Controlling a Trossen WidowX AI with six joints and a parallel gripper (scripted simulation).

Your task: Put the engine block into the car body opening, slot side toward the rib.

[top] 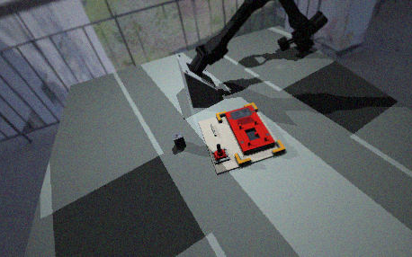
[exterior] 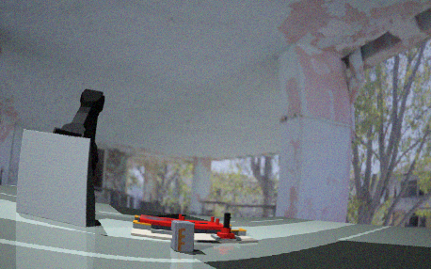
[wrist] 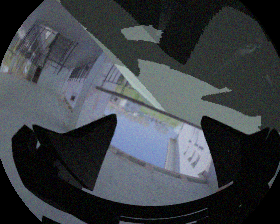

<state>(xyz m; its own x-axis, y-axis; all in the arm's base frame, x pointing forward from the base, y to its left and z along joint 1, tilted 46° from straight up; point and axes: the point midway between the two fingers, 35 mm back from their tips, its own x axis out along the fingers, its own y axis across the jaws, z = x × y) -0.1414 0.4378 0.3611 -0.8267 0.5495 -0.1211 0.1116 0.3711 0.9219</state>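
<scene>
The engine block lies 420 mm ahead of my gripper tip, 720 mm to the right of it and 20 mm below it. The rest, counted from my gripper tip: black post 540 mm ahead, 610 mm to the right, 10 mm below; light baseplate 480 mm ahead, 510 mm to the right, 30 mm below.
</scene>
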